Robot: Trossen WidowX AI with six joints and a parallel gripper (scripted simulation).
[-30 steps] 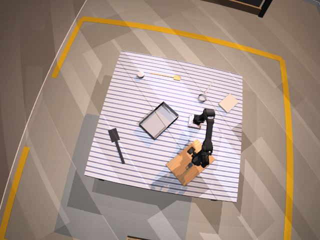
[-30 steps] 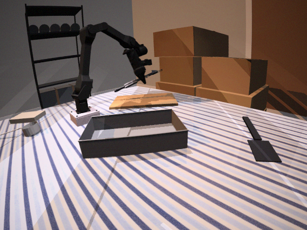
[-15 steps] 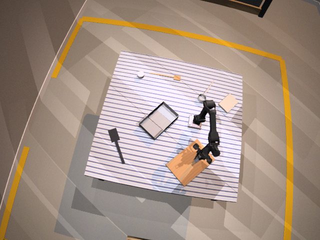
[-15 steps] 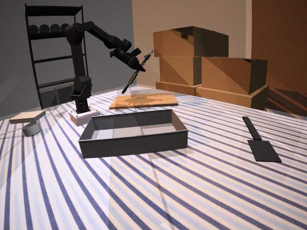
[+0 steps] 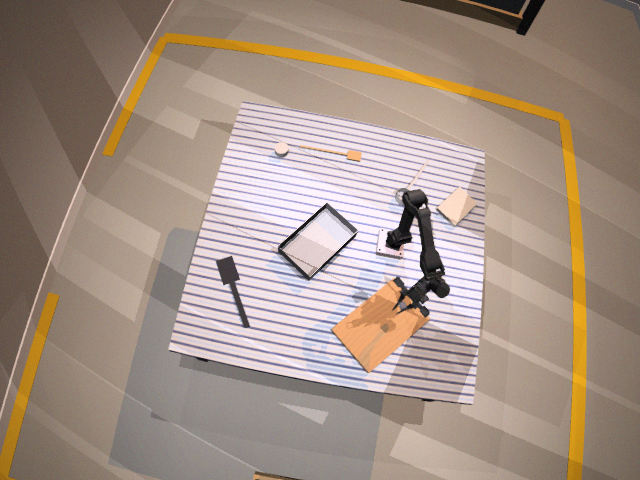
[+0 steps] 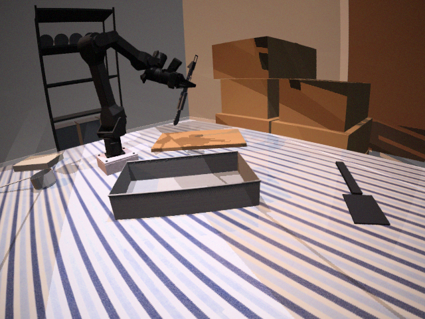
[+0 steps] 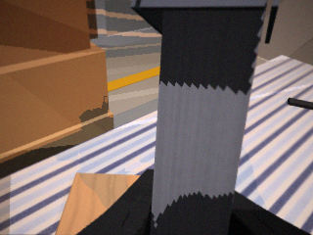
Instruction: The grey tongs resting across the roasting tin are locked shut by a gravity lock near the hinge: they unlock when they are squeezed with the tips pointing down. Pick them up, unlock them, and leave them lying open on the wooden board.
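My gripper tip is now 22 cm above the wooden board. From my gripper tip the other things lie so: pale flat block 20 cm behind, 67 cm to the right, 22 cm below; black spatula 64 cm ahead, 5 cm to the left, 23 cm below; roasting tin 37 cm ahead, 26 cm to the right, 20 cm below.
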